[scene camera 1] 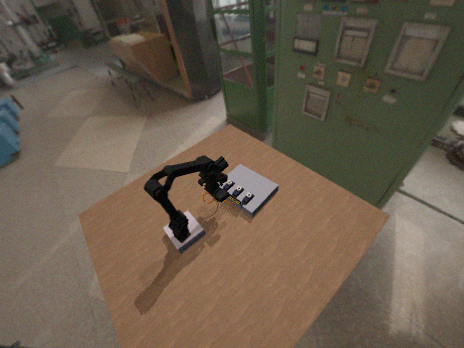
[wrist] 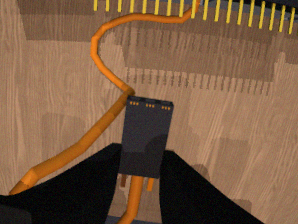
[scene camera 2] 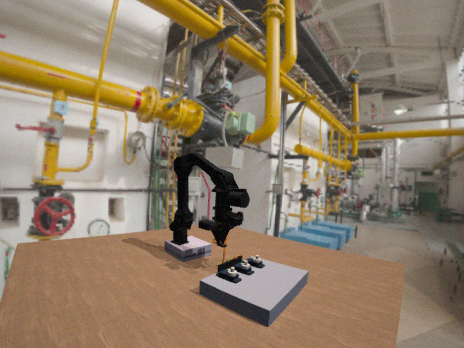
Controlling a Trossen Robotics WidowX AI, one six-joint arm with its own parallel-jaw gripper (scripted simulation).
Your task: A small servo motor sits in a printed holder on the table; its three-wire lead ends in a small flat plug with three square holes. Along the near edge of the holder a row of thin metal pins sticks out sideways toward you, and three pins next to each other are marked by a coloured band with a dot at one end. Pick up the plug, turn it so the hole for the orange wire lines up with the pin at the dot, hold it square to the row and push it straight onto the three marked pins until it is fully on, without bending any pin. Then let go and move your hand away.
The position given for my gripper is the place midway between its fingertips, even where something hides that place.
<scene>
In view: my gripper [scene camera 2: 220, 244] and a grey holder [scene camera 2: 262, 296].
My gripper also shows in the wrist view [wrist: 141, 156]. The grey holder also shows in scene camera 1 [scene camera 1: 263, 189].
</scene>
